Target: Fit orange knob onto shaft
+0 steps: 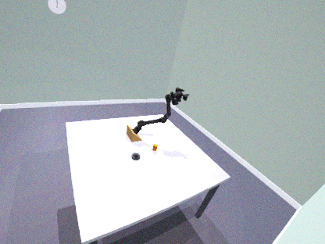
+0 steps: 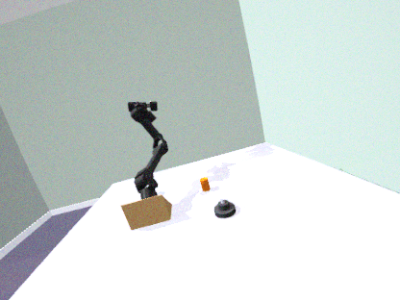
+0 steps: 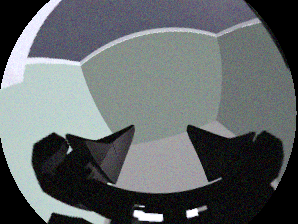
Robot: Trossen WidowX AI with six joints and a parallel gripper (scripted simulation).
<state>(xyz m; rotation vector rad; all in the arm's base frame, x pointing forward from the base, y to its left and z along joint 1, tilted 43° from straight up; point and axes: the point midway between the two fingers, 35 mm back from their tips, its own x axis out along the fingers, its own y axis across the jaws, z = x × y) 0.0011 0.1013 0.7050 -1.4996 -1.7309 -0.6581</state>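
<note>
Now: the orange knob 480 mm to the right of my gripper tip, 480 mm below it and 250 mm ahead of it. Also, from my gripper tip: round dark pedestal: 700 mm to the right, 490 mm below, 280 mm ahead.
</note>
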